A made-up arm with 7 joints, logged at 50 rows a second.
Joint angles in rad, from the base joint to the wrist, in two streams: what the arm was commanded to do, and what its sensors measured. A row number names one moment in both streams.
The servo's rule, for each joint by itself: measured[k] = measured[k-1] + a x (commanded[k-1-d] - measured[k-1]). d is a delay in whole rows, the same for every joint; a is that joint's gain. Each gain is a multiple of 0.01, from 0.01 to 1. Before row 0 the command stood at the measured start. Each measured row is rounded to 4 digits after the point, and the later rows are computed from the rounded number. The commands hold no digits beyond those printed.
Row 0, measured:
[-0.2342 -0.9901 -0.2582 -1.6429 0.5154 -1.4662 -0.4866]
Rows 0 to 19, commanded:
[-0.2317 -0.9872 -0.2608 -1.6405 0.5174 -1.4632 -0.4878]
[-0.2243 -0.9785 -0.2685 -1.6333 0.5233 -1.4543 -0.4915]
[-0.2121 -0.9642 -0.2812 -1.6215 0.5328 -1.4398 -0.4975]
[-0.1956 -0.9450 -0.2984 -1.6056 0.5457 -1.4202 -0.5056]
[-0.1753 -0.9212 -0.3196 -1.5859 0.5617 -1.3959 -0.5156]
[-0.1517 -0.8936 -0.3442 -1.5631 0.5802 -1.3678 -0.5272]
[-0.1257 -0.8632 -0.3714 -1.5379 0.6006 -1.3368 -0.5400]
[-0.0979 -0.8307 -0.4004 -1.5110 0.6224 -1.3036 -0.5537]
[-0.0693 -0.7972 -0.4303 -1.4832 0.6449 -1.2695 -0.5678]
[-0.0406 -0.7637 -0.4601 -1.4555 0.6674 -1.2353 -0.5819]
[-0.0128 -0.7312 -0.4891 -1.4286 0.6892 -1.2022 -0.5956]
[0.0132 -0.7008 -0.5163 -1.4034 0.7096 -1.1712 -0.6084]
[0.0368 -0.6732 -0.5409 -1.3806 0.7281 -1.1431 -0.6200]
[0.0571 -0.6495 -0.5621 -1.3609 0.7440 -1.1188 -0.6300]
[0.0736 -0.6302 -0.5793 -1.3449 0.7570 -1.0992 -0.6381]
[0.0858 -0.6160 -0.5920 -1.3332 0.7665 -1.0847 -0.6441]
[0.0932 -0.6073 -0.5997 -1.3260 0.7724 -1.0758 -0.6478]
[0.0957 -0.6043 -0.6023 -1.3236 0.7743 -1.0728 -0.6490]
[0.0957 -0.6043 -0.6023 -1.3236 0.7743 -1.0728 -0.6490]
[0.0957 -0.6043 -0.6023 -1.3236 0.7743 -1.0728 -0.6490]
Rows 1 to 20, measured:
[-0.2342 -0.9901 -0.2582 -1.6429 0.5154 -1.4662 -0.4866]
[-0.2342 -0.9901 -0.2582 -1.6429 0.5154 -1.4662 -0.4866]
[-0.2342 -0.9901 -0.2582 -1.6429 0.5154 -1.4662 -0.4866]
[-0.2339 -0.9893 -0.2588 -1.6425 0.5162 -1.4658 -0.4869]
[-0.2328 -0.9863 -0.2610 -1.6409 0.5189 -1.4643 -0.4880]
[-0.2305 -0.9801 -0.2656 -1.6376 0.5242 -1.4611 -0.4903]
[-0.2267 -0.9703 -0.2731 -1.6322 0.5324 -1.4558 -0.4940]
[-0.2210 -0.9566 -0.2838 -1.6243 0.5435 -1.4480 -0.4992]
[-0.2134 -0.9390 -0.2977 -1.6139 0.5574 -1.4376 -0.5059]
[-0.2038 -0.9178 -0.3147 -1.6010 0.5738 -1.4245 -0.5141]
[-0.1922 -0.8934 -0.3344 -1.5857 0.5923 -1.4088 -0.5236]
[-0.1787 -0.8665 -0.3565 -1.5683 0.6123 -1.3907 -0.5342]
[-0.1635 -0.8377 -0.3803 -1.5491 0.6332 -1.3705 -0.5456]
[-0.1469 -0.8079 -0.4053 -1.5286 0.6545 -1.3486 -0.5576]
[-0.1293 -0.7779 -0.4308 -1.5073 0.6754 -1.3255 -0.5698]
[-0.1110 -0.7486 -0.4561 -1.4858 0.6954 -1.3018 -0.5818]
[-0.0925 -0.7209 -0.4805 -1.4646 0.7139 -1.2780 -0.5934]
[-0.0742 -0.6955 -0.5032 -1.4443 0.7303 -1.2548 -0.6041]
[-0.0566 -0.6732 -0.5236 -1.4254 0.7441 -1.2327 -0.6137]
[-0.0401 -0.6547 -0.5411 -1.4085 0.7549 -1.2123 -0.6219]
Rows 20 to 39, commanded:
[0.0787 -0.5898 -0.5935 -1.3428 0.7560 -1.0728 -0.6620]
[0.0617 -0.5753 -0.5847 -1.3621 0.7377 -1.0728 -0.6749]
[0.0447 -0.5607 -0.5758 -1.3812 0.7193 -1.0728 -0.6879]
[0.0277 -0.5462 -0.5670 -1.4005 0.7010 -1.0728 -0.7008]
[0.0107 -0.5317 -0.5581 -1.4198 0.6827 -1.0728 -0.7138]
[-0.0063 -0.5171 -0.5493 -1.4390 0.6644 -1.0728 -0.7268]
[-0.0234 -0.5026 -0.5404 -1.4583 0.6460 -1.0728 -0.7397]
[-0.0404 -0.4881 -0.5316 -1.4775 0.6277 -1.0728 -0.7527]
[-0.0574 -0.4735 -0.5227 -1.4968 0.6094 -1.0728 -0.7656]
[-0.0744 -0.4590 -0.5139 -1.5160 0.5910 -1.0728 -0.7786]
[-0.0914 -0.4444 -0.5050 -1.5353 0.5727 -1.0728 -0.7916]
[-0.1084 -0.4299 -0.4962 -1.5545 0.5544 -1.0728 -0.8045]
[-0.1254 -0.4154 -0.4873 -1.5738 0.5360 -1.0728 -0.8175]
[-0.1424 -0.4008 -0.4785 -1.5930 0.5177 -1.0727 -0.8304]
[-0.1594 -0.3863 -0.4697 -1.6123 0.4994 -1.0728 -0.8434]
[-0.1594 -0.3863 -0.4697 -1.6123 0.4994 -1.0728 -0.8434]
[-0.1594 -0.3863 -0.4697 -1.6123 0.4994 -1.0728 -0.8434]
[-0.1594 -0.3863 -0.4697 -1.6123 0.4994 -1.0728 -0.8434]
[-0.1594 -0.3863 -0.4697 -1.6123 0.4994 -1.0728 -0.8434]
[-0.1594 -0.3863 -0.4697 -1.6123 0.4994 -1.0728 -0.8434]
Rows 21 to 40, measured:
[-0.0252 -0.6406 -0.5552 -1.3941 0.7623 -1.1942 -0.6284]
[-0.0119 -0.6304 -0.5660 -1.3821 0.7669 -1.1784 -0.6333]
[-0.0001 -0.6231 -0.5743 -1.3722 0.7697 -1.1647 -0.6371]
[0.0086 -0.6138 -0.5787 -1.3672 0.7645 -1.1528 -0.6431]
[0.0144 -0.6030 -0.5801 -1.3663 0.7543 -1.1424 -0.6507]
[0.0177 -0.5912 -0.5791 -1.3688 0.7410 -1.1334 -0.6596]
[0.0188 -0.5786 -0.5763 -1.3742 0.7258 -1.1255 -0.6695]
[0.0179 -0.5655 -0.5721 -1.3820 0.7094 -1.1186 -0.6801]
[0.0152 -0.5519 -0.5669 -1.3917 0.6923 -1.1126 -0.6913]
[0.0110 -0.5381 -0.5608 -1.4030 0.6747 -1.1074 -0.7029]
[0.0053 -0.5241 -0.5541 -1.4157 0.6568 -1.1029 -0.7149]
[-0.0016 -0.5099 -0.5469 -1.4295 0.6388 -1.0990 -0.7271]
[-0.0096 -0.4956 -0.5393 -1.4442 0.6206 -1.0956 -0.7395]
[-0.0186 -0.4813 -0.5314 -1.4597 0.6024 -1.0926 -0.7520]
[-0.0285 -0.4669 -0.5233 -1.4758 0.5842 -1.0900 -0.7646]
[-0.0392 -0.4525 -0.5150 -1.4925 0.5659 -1.0878 -0.7773]
[-0.0506 -0.4380 -0.5066 -1.5096 0.5476 -1.0858 -0.7900]
[-0.0626 -0.4235 -0.4981 -1.5271 0.5293 -1.0841 -0.8028]
[-0.0732 -0.4131 -0.4916 -1.5416 0.5179 -1.0826 -0.8125]
[-0.0827 -0.4056 -0.4866 -1.5536 0.5109 -1.0813 -0.8199]

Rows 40 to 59, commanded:
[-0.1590 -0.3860 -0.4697 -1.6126 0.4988 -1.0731 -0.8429]
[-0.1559 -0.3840 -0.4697 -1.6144 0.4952 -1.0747 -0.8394]
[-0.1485 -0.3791 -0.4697 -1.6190 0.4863 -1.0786 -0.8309]
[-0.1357 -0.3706 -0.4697 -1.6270 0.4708 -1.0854 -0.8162]
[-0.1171 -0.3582 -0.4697 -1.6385 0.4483 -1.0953 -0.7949]
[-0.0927 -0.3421 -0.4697 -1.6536 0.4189 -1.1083 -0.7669]
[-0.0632 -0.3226 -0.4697 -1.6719 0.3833 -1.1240 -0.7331]
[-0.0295 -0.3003 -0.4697 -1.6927 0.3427 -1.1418 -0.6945]
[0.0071 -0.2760 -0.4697 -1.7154 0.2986 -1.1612 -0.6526]
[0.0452 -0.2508 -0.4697 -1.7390 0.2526 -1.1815 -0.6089]
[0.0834 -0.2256 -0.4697 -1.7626 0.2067 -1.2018 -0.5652]
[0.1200 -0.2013 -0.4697 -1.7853 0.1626 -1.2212 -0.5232]
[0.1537 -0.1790 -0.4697 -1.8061 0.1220 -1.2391 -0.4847]
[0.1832 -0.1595 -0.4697 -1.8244 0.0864 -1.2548 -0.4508]
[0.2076 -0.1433 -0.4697 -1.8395 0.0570 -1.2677 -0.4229]
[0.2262 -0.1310 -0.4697 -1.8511 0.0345 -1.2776 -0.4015]
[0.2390 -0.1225 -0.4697 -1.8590 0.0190 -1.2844 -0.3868]
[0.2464 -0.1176 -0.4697 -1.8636 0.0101 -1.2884 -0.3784]
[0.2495 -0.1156 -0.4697 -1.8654 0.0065 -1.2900 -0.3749]
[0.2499 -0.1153 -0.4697 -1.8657 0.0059 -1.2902 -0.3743]
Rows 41 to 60, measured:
[-0.0911 -0.4002 -0.4827 -1.5636 0.5065 -1.0802 -0.8255]
[-0.0986 -0.3963 -0.4797 -1.5719 0.5038 -1.0792 -0.8298]
[-0.1053 -0.3935 -0.4774 -1.5788 0.5021 -1.0784 -0.8331]
[-0.1112 -0.3914 -0.4756 -1.5845 0.5008 -1.0777 -0.8355]
[-0.1161 -0.3893 -0.4742 -1.5896 0.4987 -1.0773 -0.8364]
[-0.1197 -0.3864 -0.4732 -1.5946 0.4940 -1.0775 -0.8351]
[-0.1215 -0.3820 -0.4724 -1.6001 0.4852 -1.0785 -0.8306]
[-0.1210 -0.3753 -0.4718 -1.6066 0.4712 -1.0807 -0.8220]
[-0.1179 -0.3660 -0.4713 -1.6146 0.4513 -1.0843 -0.8088]
[-0.1119 -0.3538 -0.4709 -1.6243 0.4255 -1.0895 -0.7906]
[-0.1028 -0.3388 -0.4706 -1.6359 0.3940 -1.0963 -0.7675]
[-0.0907 -0.3212 -0.4704 -1.6494 0.3577 -1.1047 -0.7399]
[-0.0758 -0.3015 -0.4702 -1.6646 0.3178 -1.1147 -0.7085]
[-0.0583 -0.2802 -0.4701 -1.6813 0.2756 -1.1260 -0.6741]
[-0.0387 -0.2581 -0.4700 -1.6990 0.2327 -1.1384 -0.6379]
[-0.0175 -0.2360 -0.4699 -1.7172 0.1906 -1.1515 -0.6011]
[0.0046 -0.2146 -0.4699 -1.7354 0.1510 -1.1649 -0.5650]
[0.0269 -0.1946 -0.4699 -1.7531 0.1153 -1.1783 -0.5309]
[0.0488 -0.1768 -0.4699 -1.7698 0.0846 -1.1912 -0.4998]
[0.0697 -0.1616 -0.4699 -1.7850 0.0597 -1.2033 -0.4727]

